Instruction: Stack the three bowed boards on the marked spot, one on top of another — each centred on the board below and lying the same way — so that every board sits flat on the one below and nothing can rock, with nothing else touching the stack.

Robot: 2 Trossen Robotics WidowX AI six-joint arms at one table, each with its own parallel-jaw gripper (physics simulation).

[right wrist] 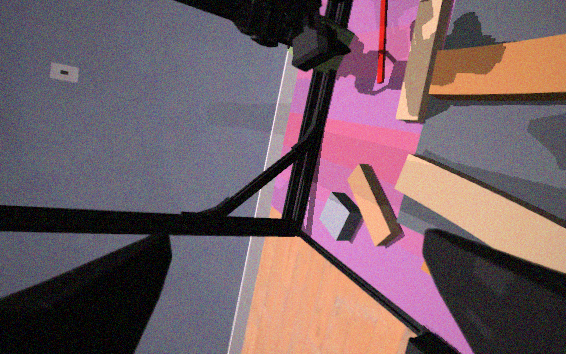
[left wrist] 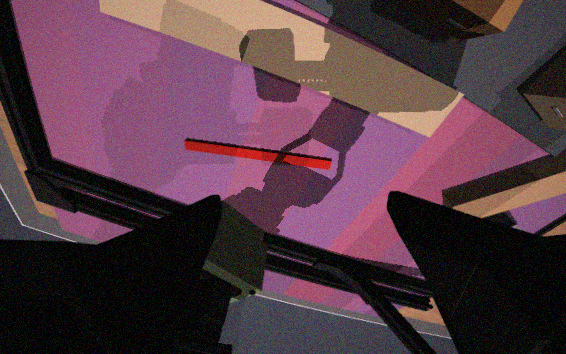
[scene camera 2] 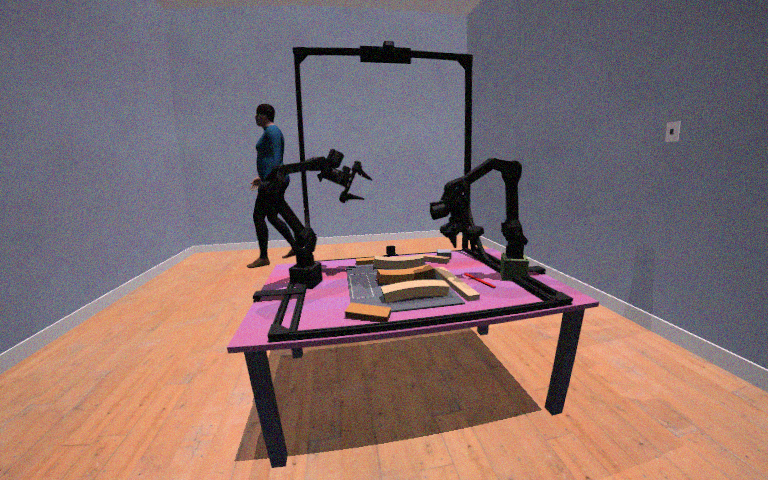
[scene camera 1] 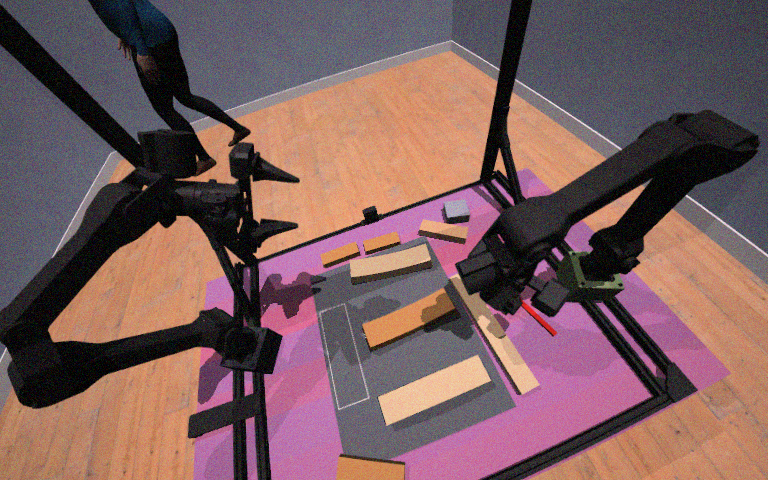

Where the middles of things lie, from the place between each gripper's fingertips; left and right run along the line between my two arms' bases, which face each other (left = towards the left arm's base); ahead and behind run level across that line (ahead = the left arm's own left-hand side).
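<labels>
My right hand: 350 mm above the orange-brown bowed board point(scene camera 1: 390, 328), 130 mm short of it, 150 mm to the right of it. From my right hand: long pale plank point(scene camera 1: 523, 380), 360 mm below, 190 mm ahead, 340 mm to the left; tan block point(scene camera 1: 445, 231), 360 mm below, 120 mm behind, 320 mm to the left; grey cube point(right wrist: 341, 216), far below, a fair way behind, far to the left.
From my left hand: long pale plank, 120 mm below, 40 mm ahead, 50 mm to the right; red stick point(left wrist: 190, 144), 130 mm below, 20 mm ahead, 70 mm to the left; tan block, 120 mm below, 270 mm behind, 70 mm to the right; orange-brown bowed board, 100 mm below, 10 mm behind, 240 mm to the right.
</labels>
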